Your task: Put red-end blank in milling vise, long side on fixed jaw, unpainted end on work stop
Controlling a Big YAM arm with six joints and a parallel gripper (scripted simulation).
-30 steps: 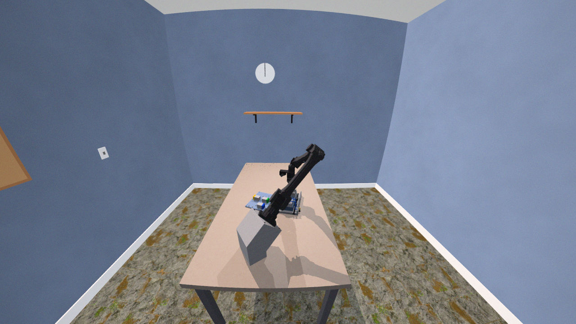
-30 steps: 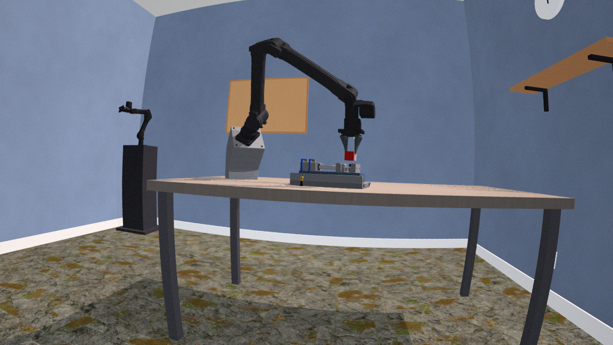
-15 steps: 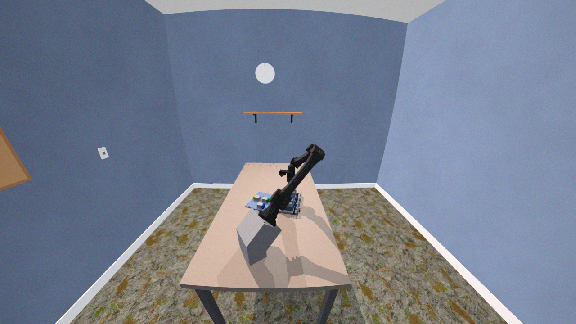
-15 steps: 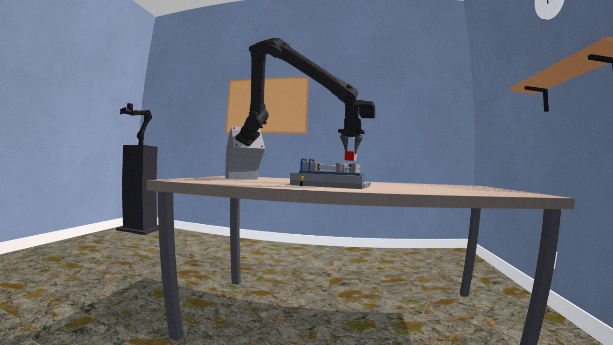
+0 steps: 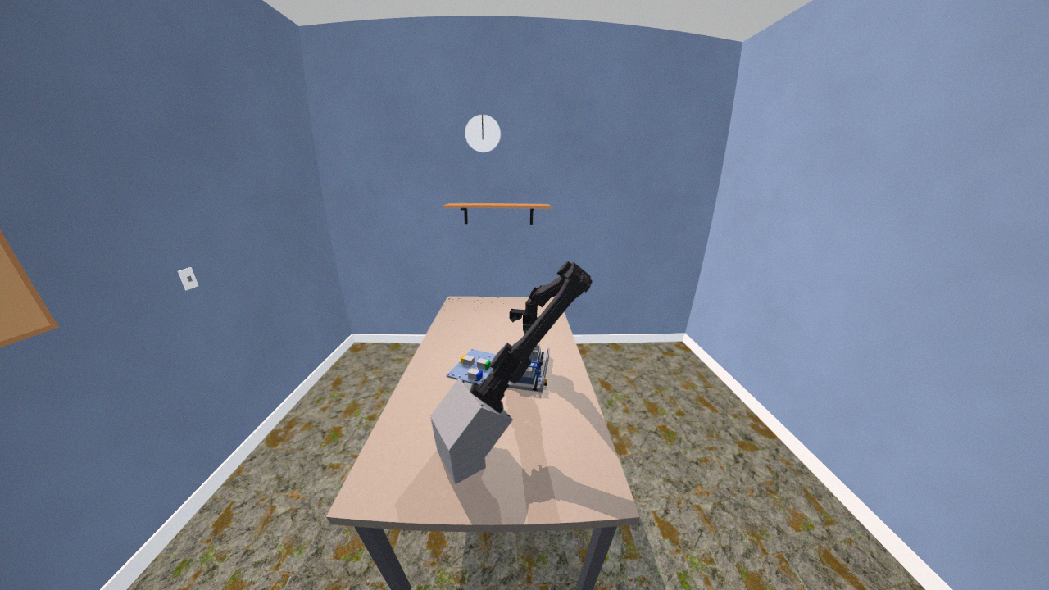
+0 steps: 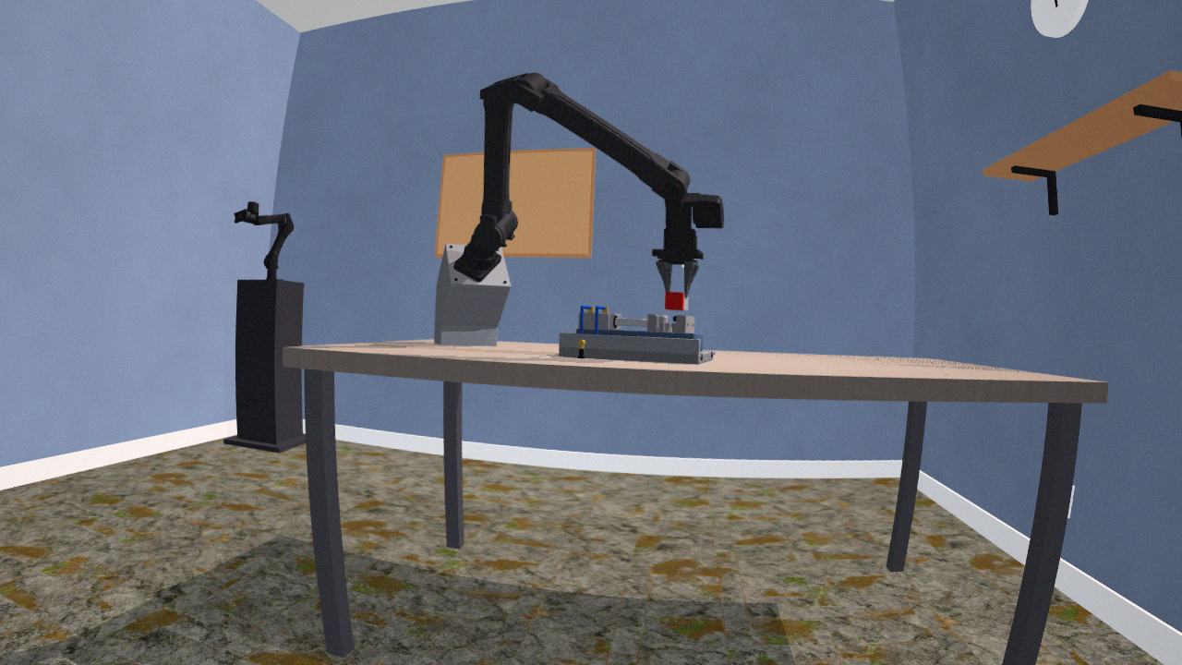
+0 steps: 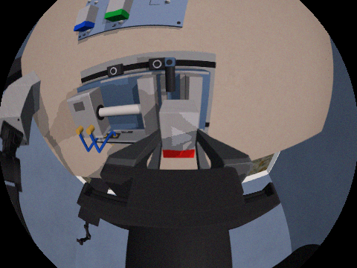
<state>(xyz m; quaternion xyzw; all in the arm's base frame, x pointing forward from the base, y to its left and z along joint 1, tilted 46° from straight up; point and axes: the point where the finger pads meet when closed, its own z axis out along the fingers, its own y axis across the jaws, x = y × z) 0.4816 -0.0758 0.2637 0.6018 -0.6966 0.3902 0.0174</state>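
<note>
My hand is 10 mm short of the work stop, 50 mm to the right of it and 50 mm above it. Also, from my hand: green-ended blank: 40 mm behind, 240 mm to the left, 120 mm below; then blue plate: 20 mm behind, 280 mm to the left, 140 mm below; then vise: 70 mm behind, 30 mm to the left, 100 mm below.
</note>
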